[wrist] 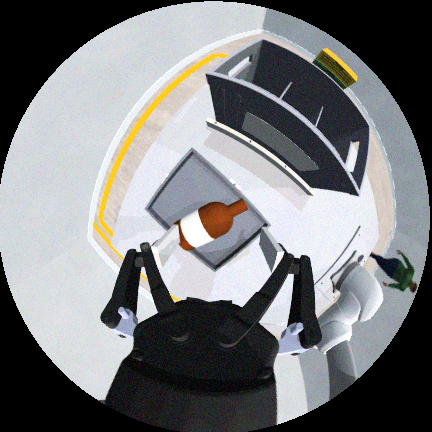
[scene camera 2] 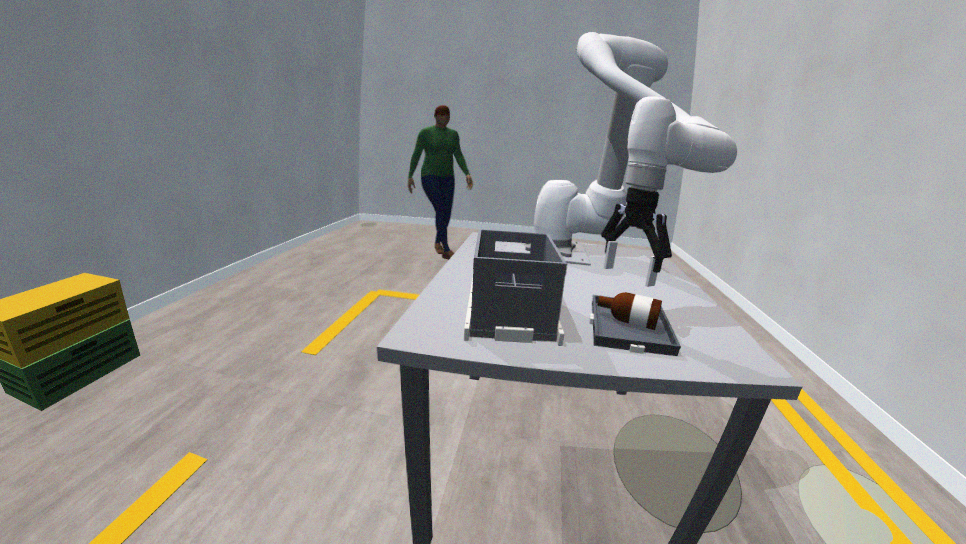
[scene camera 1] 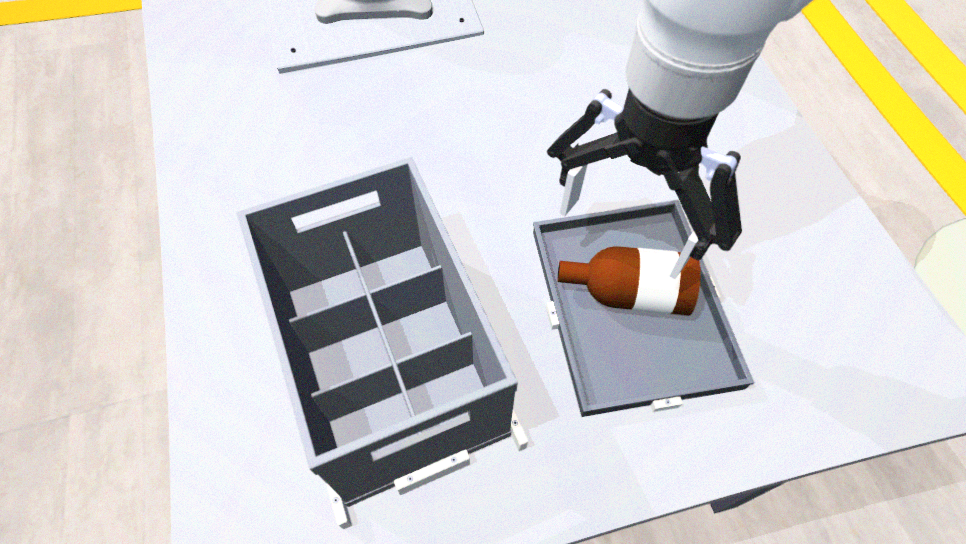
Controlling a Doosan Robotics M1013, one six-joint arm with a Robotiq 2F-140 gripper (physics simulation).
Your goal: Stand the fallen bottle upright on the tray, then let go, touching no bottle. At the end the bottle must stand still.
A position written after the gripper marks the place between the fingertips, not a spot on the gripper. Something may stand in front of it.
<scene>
In view: the gripper [scene camera 1: 622, 236] and a brown bottle [scene camera 1: 638, 279].
The brown bottle is seen too in the wrist view [wrist: 213, 219] and in scene camera 2 [scene camera 2: 638, 310]. The gripper is seen too in the wrist view [wrist: 218, 234] and in scene camera 2 [scene camera 2: 628, 276].
</scene>
